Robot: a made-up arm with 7 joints.
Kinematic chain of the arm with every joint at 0, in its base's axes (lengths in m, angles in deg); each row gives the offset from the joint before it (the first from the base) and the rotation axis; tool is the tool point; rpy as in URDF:
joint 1: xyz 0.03 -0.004 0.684 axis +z
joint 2: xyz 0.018 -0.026 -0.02 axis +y
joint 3: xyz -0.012 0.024 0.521 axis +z
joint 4: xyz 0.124 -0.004 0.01 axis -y
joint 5: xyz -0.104 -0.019 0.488 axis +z
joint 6: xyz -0.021 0 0.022 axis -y
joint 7: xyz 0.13 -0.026 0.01 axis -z
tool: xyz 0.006 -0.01 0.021 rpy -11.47 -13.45 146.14
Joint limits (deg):
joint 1: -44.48..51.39
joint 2: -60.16..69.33
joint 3: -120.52..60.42
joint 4: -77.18..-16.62
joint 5: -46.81..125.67
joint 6: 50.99..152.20
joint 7: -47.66..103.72
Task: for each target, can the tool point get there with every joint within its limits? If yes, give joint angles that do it. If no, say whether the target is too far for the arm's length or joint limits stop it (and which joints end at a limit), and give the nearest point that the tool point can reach.
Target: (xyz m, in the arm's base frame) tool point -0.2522 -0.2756 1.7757
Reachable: yes | joints -1.84 -14.29 -66.67 -22.53 59.63 102.24 78.27
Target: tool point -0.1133 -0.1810 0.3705
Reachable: no: joint limits stop it (at a limit: joint 2, joint 3, joint 4, joint 5, joint 6) | nearest point -0.5446 -0.7138 0.5861 | short by 0.719 m
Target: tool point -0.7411 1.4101 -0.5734
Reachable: no: too far | nearest point 0.1345 0.9955 0.4483 | short by 1.408 m
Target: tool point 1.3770 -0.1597 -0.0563
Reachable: no: too far | nearest point 1.0649 -0.1236 0.2845 | short by 0.464 m
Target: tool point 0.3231 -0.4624 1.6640
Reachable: yes | joints -11.03 -3.13 -28.65 -56.39 58.94 120.19 8.17
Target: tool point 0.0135 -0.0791 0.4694
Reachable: no: joint limits stop it (at a limit: joint 1, joint 2, joint 4, joint 5, joint 6) | nearest point 0.4853 -0.7330 0.3042 | short by 0.823 m
